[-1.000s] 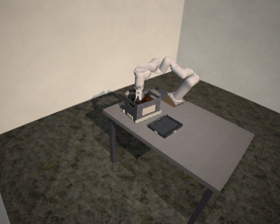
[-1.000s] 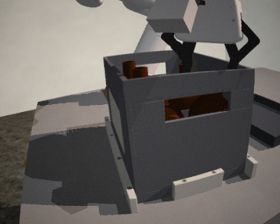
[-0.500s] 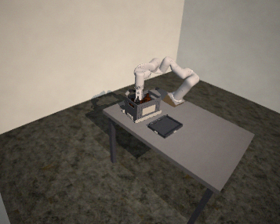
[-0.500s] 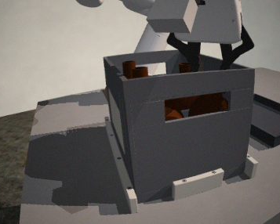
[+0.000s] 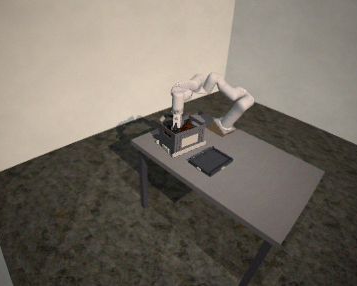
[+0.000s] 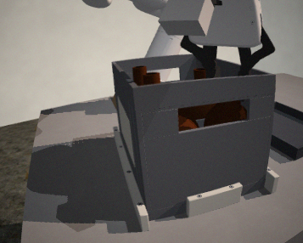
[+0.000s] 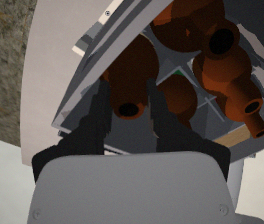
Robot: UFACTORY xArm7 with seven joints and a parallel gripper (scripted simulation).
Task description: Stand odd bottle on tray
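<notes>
My gripper is now 90 mm past the dark grey crate, 30 mm to the left of it and 70 mm above it. From my hand the other things lie so: dark flat tray (100 mm behind, 260 mm to the left, 150 mm below); glass bottle (190 mm behind, 60 mm to the right, 70 mm below).
</notes>
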